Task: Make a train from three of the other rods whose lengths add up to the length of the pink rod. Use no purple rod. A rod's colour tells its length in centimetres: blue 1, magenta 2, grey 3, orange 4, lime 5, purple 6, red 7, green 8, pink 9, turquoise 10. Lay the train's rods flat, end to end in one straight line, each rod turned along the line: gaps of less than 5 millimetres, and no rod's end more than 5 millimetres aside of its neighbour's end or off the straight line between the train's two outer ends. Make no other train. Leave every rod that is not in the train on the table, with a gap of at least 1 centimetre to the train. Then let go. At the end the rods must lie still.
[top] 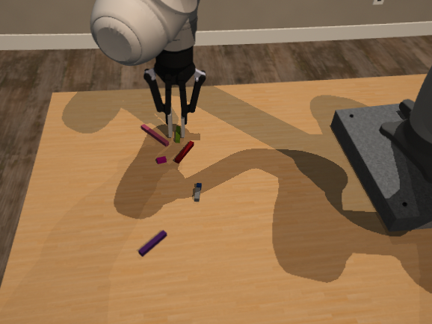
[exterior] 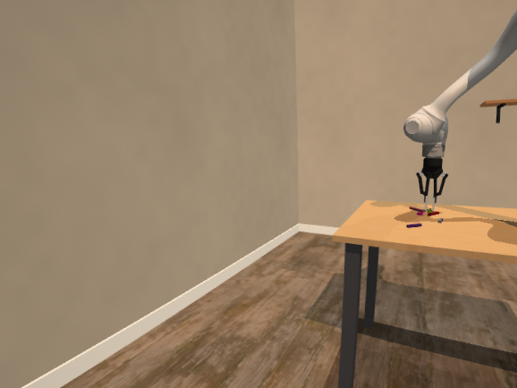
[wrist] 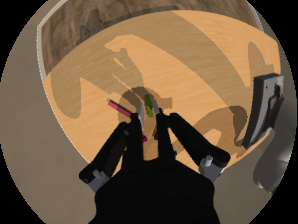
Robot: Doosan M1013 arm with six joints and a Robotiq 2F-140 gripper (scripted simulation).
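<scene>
Right now the lime rod is 3 cm below my hand. Round my hand: magenta rod 8 cm to the left, 5 cm ahead, 3 cm below; then red rod 6 cm to the left, 3 cm below; then pink rod 5 cm ahead, 3 cm below, 1 cm to the right.
</scene>
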